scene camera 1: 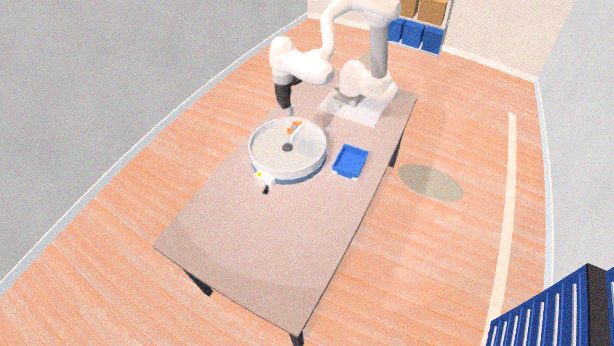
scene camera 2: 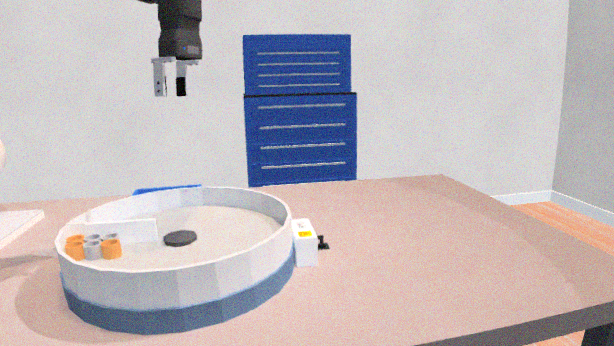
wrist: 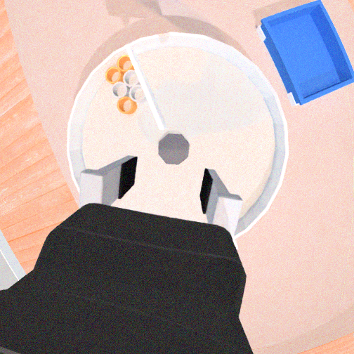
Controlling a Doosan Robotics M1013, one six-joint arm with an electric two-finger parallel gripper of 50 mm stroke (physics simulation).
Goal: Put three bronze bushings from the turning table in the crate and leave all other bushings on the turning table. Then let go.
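Seen in the pictures: gripper, fingertip midpoint: (scene camera 1: pixel 288 112) (scene camera 2: pixel 171 96); arm's base at its link origin: (scene camera 1: pixel 350 96).
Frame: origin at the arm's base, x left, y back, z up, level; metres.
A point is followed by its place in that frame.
Three bronze bushings, orange in colour, stand on the turning table (scene camera 1: pixel 299 175) @[x 0.196, y -0.772, z 0.031 m] (scene camera 2: pixel 200 287) @[x -0.170, y -0.755, z 0.041 m] (wrist: pixel 281 145). In the wrist view, one bronze bushing (wrist: pixel 125 58) (scene camera 2: pixel 75 239) @[x -0.027, y -0.473, z 0.048 m] is beside the divider, a second bronze bushing (wrist: pixel 108 79) (scene camera 2: pixel 75 251) @[x -0.078, y -0.506, z 0.049 m] is nearer the rim, and a third bronze bushing (wrist: pixel 126 112) (scene camera 2: pixel 111 249) @[x -0.067, y -0.568, z 0.049 m] is nearer the hub. Three grey bushings (wrist: pixel 131 78) (scene camera 2: pixel 92 251) @[x -0.073, y -0.535, z 0.047 m] are packed between them. The blue crate (scene camera 1: pixel 345 174) @[x 0.361, y -0.596, z -0.004 m] (scene camera 2: pixel 167 190) (wrist: pixel 335 42) is empty. My gripper (scene camera 1: pixel 290 111) @[x 0.046, y -0.663, z 0.296 m] (scene camera 2: pixel 170 89) @[x 0.046, y -0.663, z 0.296 m] (wrist: pixel 168 176) is open and empty, high above the turning table.
A white divider (scene camera 2: pixel 142 231) @[x 0.001, y -0.596, z 0.054 m] (wrist: pixel 148 95) runs from the rim towards the dark hub (scene camera 1: pixel 287 147) @[x 0.021, y -0.664, z 0.038 m] (scene camera 2: pixel 180 238) @[x 0.007, y -0.666, z 0.038 m] (wrist: pixel 173 148). A white box (scene camera 1: pixel 264 178) @[x 0.072, y -0.899, z 0.035 m] (scene camera 2: pixel 305 250) @[x 0.012, y -0.897, z 0.011 m] with a yellow label is at the turning table's outer side. The blue cabinet (scene camera 2: pixel 300 115) stands beyond the worktable.
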